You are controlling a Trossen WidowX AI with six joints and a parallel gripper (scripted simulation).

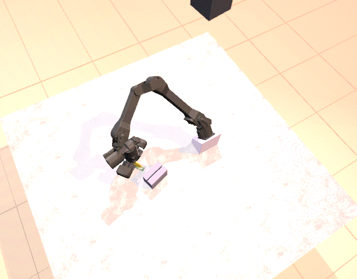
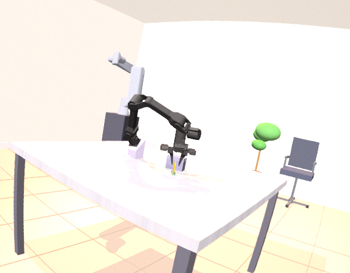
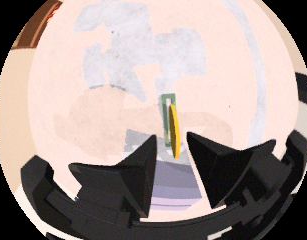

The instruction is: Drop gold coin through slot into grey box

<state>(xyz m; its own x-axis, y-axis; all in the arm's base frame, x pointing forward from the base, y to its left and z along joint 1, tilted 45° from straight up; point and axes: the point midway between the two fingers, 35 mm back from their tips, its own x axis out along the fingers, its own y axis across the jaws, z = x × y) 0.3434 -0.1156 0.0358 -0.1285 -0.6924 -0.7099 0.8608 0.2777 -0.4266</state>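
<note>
Right now my gripper tip is 10 mm above the gold coin.
</note>
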